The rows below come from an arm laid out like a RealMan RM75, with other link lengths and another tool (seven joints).
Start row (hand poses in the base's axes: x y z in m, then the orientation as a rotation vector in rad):
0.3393 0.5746 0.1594 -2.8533 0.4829 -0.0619
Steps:
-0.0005 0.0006 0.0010 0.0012 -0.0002 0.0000
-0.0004 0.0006 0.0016 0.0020 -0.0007 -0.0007
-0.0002 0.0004 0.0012 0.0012 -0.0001 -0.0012
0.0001 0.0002 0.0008 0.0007 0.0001 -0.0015
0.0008 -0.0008 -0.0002 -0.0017 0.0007 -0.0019
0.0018 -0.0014 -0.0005 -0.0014 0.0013 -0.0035
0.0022 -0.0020 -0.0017 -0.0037 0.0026 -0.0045
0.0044 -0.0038 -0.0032 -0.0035 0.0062 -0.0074
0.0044 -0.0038 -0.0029 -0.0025 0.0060 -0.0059
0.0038 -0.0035 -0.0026 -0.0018 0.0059 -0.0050
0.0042 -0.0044 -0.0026 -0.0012 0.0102 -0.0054
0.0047 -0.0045 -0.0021 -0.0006 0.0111 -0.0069
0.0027 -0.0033 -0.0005 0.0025 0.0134 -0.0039
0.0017 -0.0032 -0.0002 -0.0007 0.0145 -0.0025
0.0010 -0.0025 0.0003 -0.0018 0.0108 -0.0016
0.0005 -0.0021 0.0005 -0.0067 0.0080 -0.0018
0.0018 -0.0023 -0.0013 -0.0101 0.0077 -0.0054
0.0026 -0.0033 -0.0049 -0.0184 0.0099 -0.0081
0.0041 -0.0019 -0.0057 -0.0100 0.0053 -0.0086
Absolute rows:
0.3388 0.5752 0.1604 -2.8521 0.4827 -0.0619
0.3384 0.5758 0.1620 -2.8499 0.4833 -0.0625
0.3382 0.5762 0.1632 -2.8484 0.4849 -0.0625
0.3383 0.5764 0.1640 -2.8474 0.4870 -0.0625
0.3391 0.5756 0.1638 -2.8487 0.4900 -0.0623
0.3409 0.5742 0.1633 -2.8495 0.4954 -0.0615
0.3431 0.5722 0.1616 -2.8525 0.5028 -0.0596
0.3475 0.5684 0.1584 -2.8552 0.5150 -0.0530
0.3519 0.5646 0.1555 -2.8572 0.5249 -0.0462
0.3557 0.5611 0.1529 -2.8587 0.5335 -0.0391
0.3599 0.5567 0.1503 -2.8602 0.5434 -0.0258
0.3646 0.5522 0.1482 -2.8607 0.5555 -0.0113
0.3673 0.5489 0.1477 -2.8593 0.5633 0.0079
0.3690 0.5457 0.1475 -2.8614 0.5698 0.0280
0.3700 0.5432 0.1478 -2.8642 0.5745 0.0427
0.3705 0.5411 0.1483 -2.8712 0.5799 0.0521
0.3723 0.5388 0.1470 -2.8804 0.5910 0.0596
0.3749 0.5355 0.1421 -2.8969 0.6081 0.0676
0.3790 0.5336 0.1364 -2.9045 0.6235 0.0713

